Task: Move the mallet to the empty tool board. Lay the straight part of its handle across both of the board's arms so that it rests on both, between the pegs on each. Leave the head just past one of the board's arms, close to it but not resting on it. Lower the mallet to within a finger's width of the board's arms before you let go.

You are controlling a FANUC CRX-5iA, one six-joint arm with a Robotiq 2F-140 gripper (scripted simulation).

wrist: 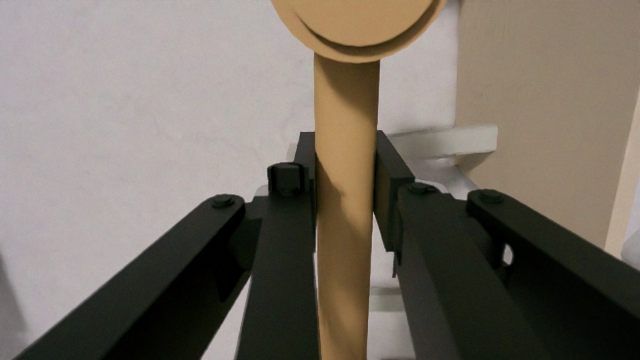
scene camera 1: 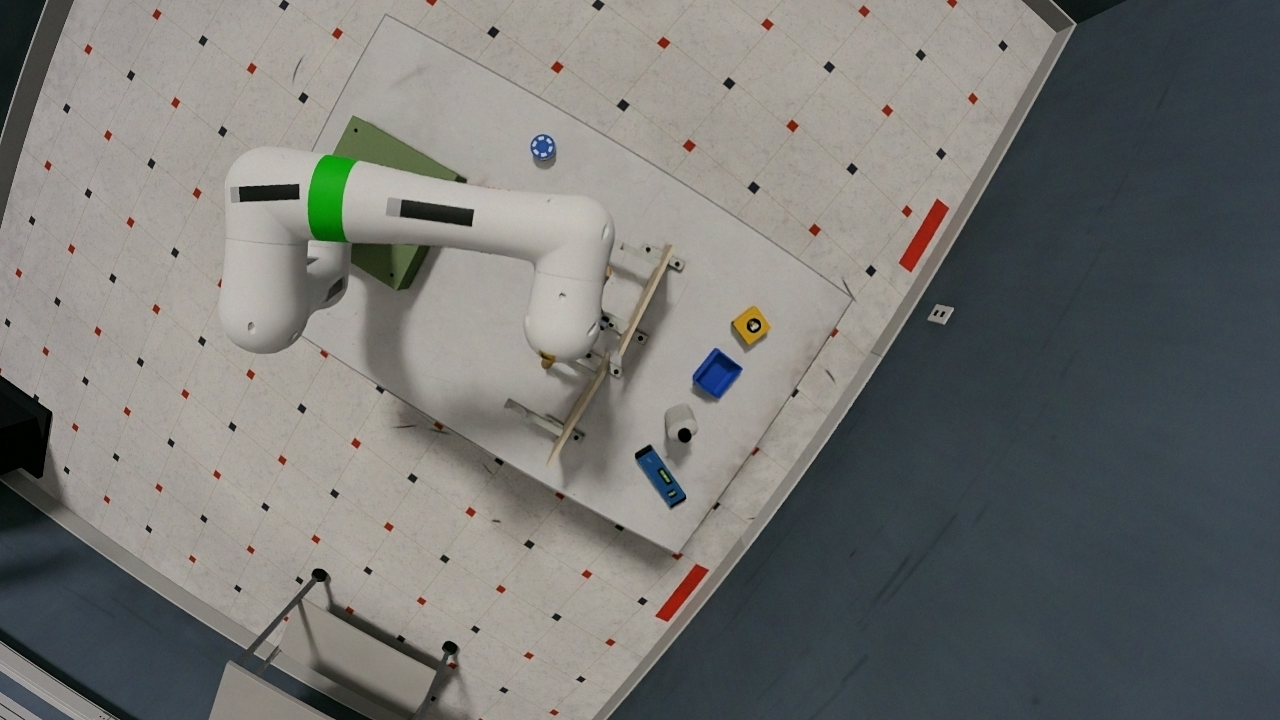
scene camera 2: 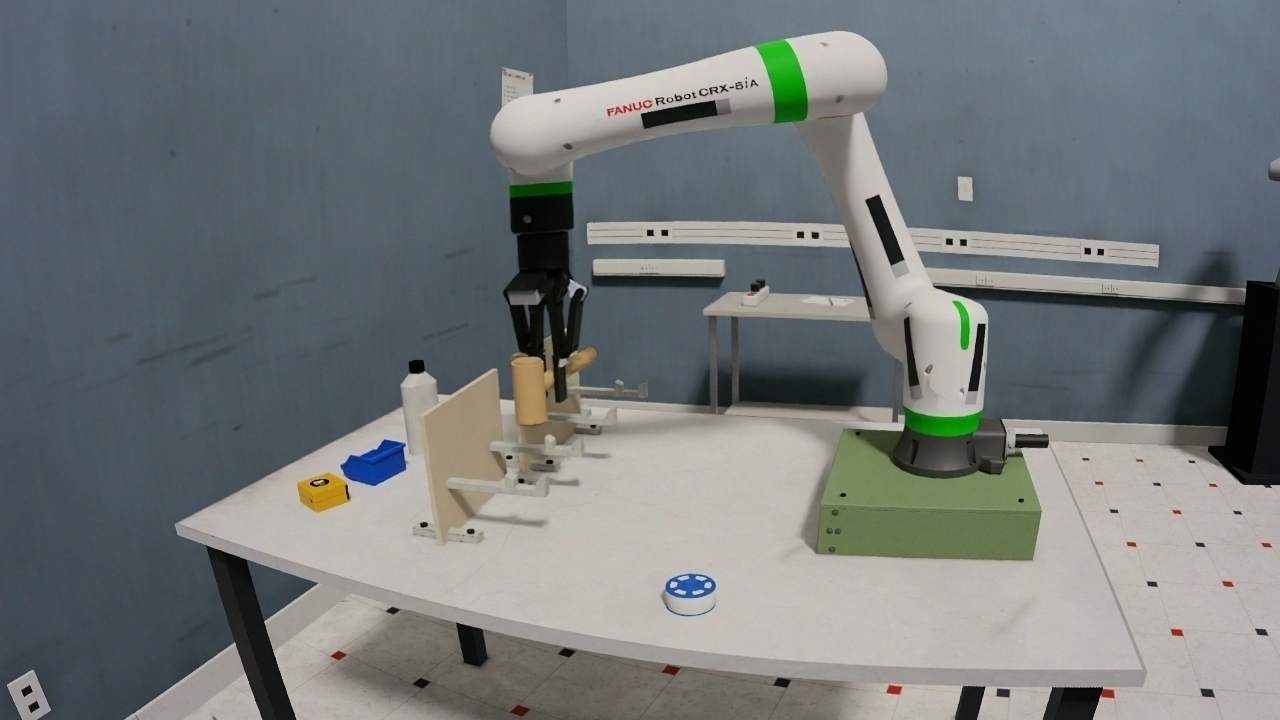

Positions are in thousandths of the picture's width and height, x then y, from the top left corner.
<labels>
A blue bin shows in scene camera 1 (563,519) and in scene camera 2 (284,651); in the wrist view it is out of frame.
</labels>
